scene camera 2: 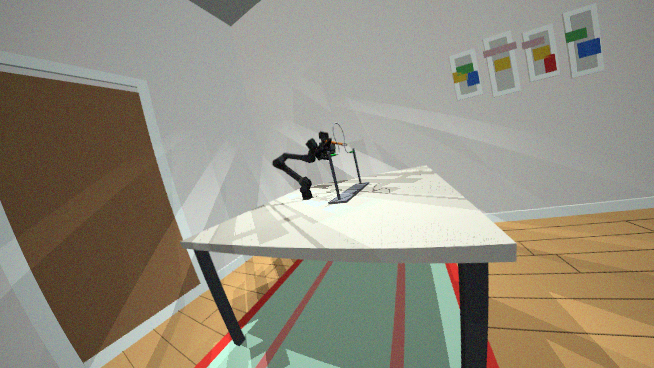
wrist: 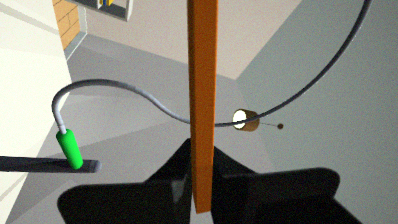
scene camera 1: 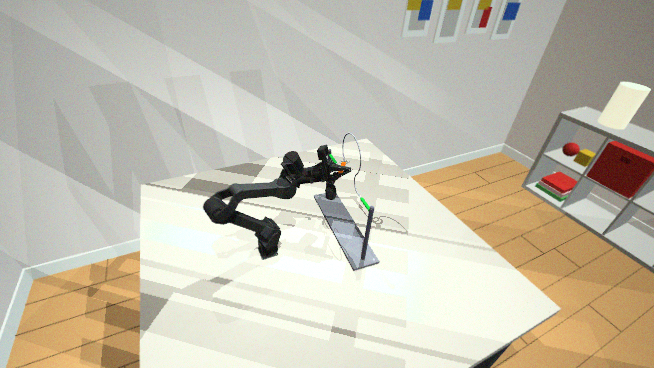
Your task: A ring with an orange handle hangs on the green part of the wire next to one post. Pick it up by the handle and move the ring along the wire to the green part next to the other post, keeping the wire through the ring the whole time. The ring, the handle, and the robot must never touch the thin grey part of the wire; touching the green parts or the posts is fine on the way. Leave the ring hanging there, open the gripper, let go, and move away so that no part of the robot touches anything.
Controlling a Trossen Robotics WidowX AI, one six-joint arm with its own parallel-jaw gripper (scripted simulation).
Labels:
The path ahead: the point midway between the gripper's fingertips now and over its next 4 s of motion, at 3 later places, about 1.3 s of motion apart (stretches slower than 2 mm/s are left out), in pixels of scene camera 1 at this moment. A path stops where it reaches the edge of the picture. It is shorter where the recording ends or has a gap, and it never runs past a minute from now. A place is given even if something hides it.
The gripper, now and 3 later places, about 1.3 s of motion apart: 351,169; 348,200; 334,195; 330,188

